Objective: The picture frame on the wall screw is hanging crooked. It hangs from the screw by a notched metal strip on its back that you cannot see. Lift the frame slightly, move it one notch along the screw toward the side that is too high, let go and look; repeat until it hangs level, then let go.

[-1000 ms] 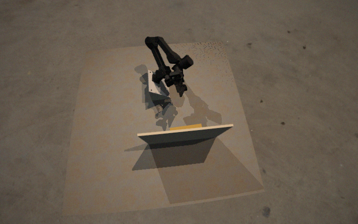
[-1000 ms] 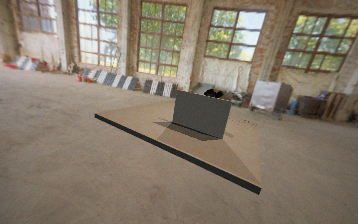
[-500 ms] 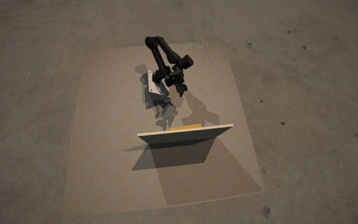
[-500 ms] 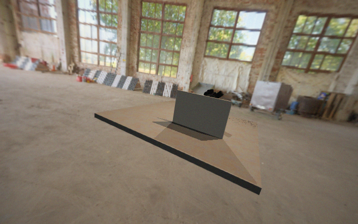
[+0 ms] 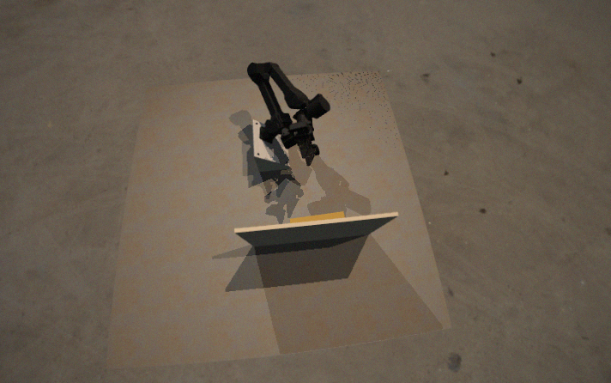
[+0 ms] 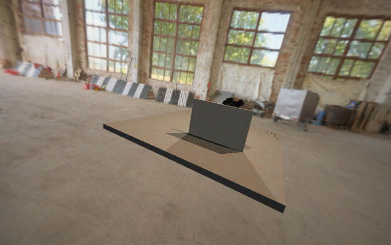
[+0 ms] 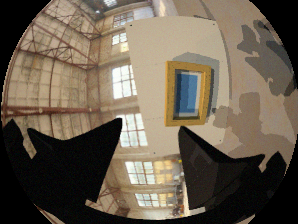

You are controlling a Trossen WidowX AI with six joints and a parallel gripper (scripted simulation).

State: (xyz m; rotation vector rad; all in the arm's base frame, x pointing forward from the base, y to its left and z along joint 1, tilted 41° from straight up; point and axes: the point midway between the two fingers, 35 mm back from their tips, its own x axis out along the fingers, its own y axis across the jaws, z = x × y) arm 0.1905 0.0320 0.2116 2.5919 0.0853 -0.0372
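The picture frame is 20 cm ahead of my gripper tip, 4 cm to the left of it and 9 cm below it. The rest, counted from my gripper tip: wall panel: 21 cm ahead, 3 cm to the left, 10 cm below.
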